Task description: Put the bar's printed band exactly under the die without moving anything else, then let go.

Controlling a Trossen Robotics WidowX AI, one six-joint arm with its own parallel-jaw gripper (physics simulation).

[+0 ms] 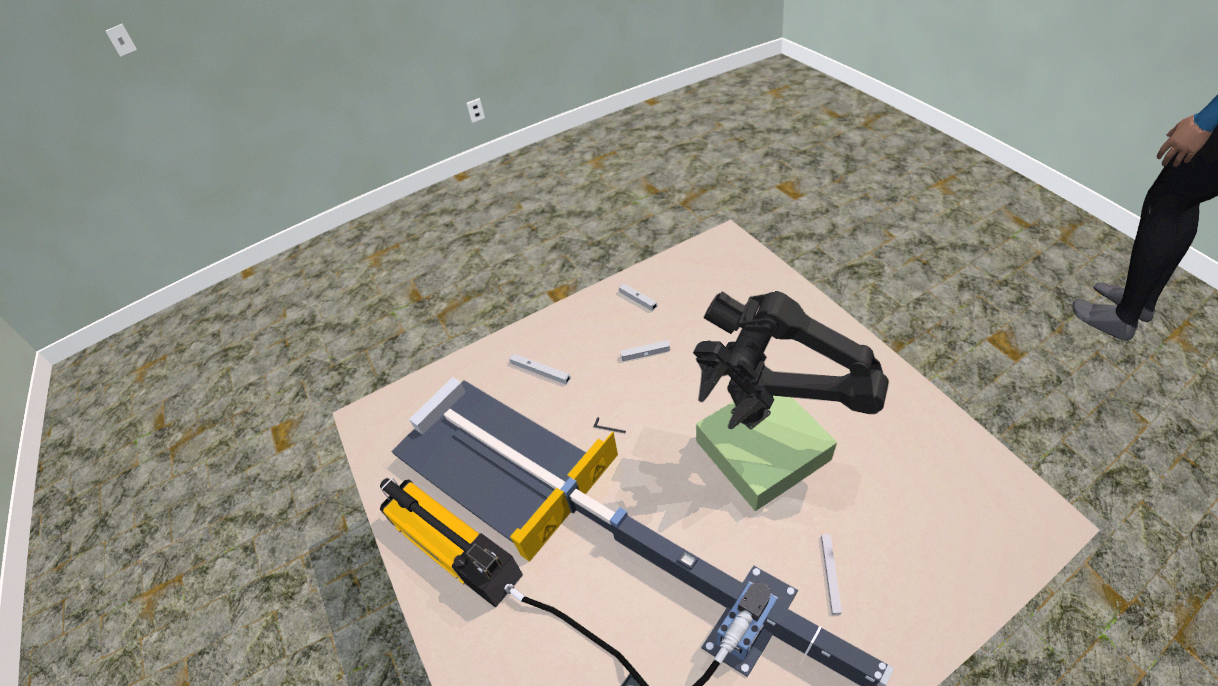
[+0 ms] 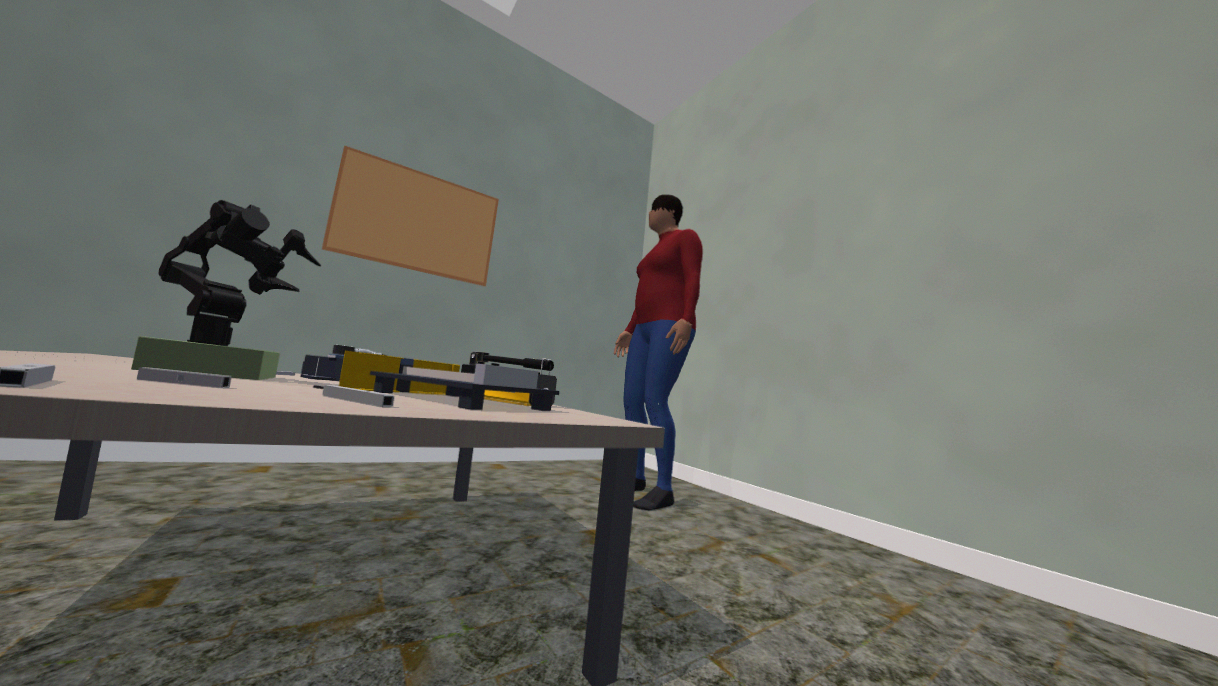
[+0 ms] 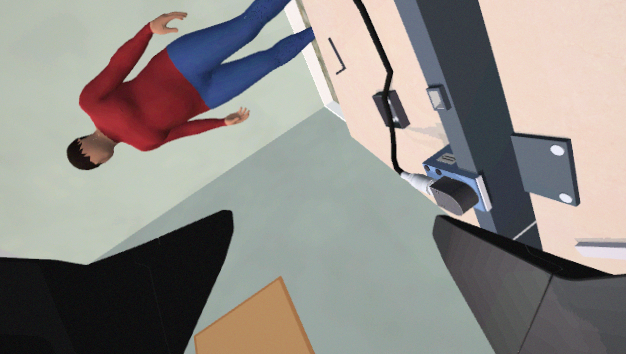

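Where they show: gripper, fingertip midpoint: (image 1: pixel 715 415) (image 2: pixel 310 278) (image 3: pixel 334 222); arm's base, origin of the base link: (image 2: pixel 208 344).
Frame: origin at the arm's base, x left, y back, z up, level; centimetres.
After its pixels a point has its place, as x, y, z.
Observation:
A long dark bar (image 1: pixel 707 572) @(21.0, -32.2, 0.4) (image 3: pixel 465 75) @(15.2, -32.1, -2.4) lies in line with a pale strip and passes through a blue press head (image 1: pixel 751 615) (image 3: pixel 452 172), which has a black cap. A thin white band (image 1: pixel 813 639) @(42.9, -26.8, 0.5) (image 3: pixel 525 230) @(42.1, -24.1, -4.6) crosses the bar a little beyond the head, on the far side from the yellow plate. The die itself cannot be made out under the head. My gripper (image 1: pixel 717 413) @(6.1, -16.9, 21.4) (image 2: pixel 309 276) @(6.1, -16.9, 21.4) (image 3: pixel 334 222) @(6.1, -16.9, 21.4) is open and empty. It hangs in the air near the green block, well above the table and apart from the bar.
The arm stands on a green block (image 1: pixel 758 451) @(8.2, -5.9, 0.0) (image 2: pixel 204 357) @(-4.9, -0.5, -3.1). A yellow upright plate (image 1: pixel 541 521) @(-8.3, -50.2, 0.9), a dark tray (image 1: pixel 417 449) @(-44.2, -62.7, -2.2), a yellow hand pump (image 1: pixel 434 532) @(-20.2, -69.2, 1.2) with a black hose (image 1: pixel 579 615) @(10.0, -56.4, -6.1) (image 3: pixel 375 40) @(13.9, -55.4, -6.2), a hex key (image 1: pixel 609 426) @(-22.2, -23.7, -6.5) and several short grey bars (image 1: pixel 539 368) @(-47.6, -26.3, -5.2) (image 2: pixel 183 377) @(-33.4, -2.0, -6.2) are around it.

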